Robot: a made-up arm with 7 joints.
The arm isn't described. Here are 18 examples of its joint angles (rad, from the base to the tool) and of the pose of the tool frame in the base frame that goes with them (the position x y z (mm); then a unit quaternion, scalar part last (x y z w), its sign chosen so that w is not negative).
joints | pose
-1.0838 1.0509 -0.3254 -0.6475 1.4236 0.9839 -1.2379 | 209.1 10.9 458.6 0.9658 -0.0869 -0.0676 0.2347
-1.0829 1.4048 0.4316 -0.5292 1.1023 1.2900 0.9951 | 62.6 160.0 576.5 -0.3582 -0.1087 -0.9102 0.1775
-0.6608 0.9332 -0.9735 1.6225 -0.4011 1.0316 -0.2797 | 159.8 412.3 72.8 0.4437 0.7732 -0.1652 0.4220
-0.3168 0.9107 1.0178 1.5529 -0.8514 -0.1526 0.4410 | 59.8 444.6 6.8 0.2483 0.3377 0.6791 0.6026
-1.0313 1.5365 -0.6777 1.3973 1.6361 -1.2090 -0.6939 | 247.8 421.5 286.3 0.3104 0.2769 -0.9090 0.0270
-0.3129 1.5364 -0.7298 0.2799 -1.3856 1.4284 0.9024 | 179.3 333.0 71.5 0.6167 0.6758 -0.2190 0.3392
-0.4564 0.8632 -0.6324 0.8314 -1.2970 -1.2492 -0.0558 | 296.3 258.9 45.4 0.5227 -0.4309 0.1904 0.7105
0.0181 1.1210 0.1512 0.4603 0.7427 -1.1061 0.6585 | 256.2 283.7 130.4 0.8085 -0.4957 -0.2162 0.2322
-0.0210 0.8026 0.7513 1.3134 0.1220 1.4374 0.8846 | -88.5 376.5 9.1 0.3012 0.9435 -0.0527 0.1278
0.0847 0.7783 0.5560 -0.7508 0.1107 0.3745 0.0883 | 231.0 189.8 304.9 0.8486 -0.2702 0.0641 0.4503
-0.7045 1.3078 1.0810 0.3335 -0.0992 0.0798 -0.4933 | 116.7 403.1 513.1 0.7657 -0.3495 0.2769 0.4636
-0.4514 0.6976 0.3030 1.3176 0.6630 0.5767 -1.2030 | 185.6 383.2 -1.0 0.1623 0.4348 -0.4576 0.7585
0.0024 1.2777 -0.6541 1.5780 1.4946 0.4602 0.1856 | 55.1 513.0 154.8 -0.4212 -0.3999 0.6629 0.4724
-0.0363 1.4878 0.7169 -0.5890 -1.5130 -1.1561 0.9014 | 189.4 153.3 484.8 0.0191 -0.6916 0.4302 0.5799
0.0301 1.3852 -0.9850 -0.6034 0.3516 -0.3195 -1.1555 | 128.8 46.3 74.2 0.0879 -0.3148 -0.9442 0.0406
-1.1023 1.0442 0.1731 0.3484 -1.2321 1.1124 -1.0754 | 403.9 234.0 376.4 0.0081 -0.4545 -0.4709 0.7561
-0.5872 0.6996 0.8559 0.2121 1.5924 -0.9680 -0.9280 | 285.8 279.8 297.8 0.8269 0.0370 -0.5572 0.0664
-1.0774 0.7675 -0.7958 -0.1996 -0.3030 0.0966 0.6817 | 388.2 -105.5 272.3 0.5995 -0.5734 -0.0114 0.5583
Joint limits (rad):
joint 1: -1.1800..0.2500
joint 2: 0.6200..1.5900
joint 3: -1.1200..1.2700
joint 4: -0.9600..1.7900
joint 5: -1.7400..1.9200
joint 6: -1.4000..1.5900
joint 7: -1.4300..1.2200
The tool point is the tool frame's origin. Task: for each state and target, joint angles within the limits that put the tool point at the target. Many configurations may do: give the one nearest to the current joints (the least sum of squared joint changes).
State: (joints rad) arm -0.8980 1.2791 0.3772 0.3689 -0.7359 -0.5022 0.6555
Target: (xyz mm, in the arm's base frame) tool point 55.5 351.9 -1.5
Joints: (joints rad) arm 0.2500 0.6200 0.2412 0.7981 -0.8050 -1.0258 0.5194
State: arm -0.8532 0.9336 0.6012 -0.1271 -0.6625 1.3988 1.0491
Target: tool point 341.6 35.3 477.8
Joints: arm -1.1800 0.7366 0.1246 -0.4675 -0.7776 0.8789 1.1509
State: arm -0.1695 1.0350 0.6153 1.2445 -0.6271 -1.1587 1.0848
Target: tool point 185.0 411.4 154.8
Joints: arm -0.2855 0.8701 0.4801 1.0797 -0.5561 -1.2956 1.0684
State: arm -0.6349 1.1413 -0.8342 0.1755 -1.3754 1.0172 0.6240
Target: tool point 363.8 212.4 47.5
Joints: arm -0.7557 1.1208 -0.7813 0.4525 -1.2801 0.8656 0.6691
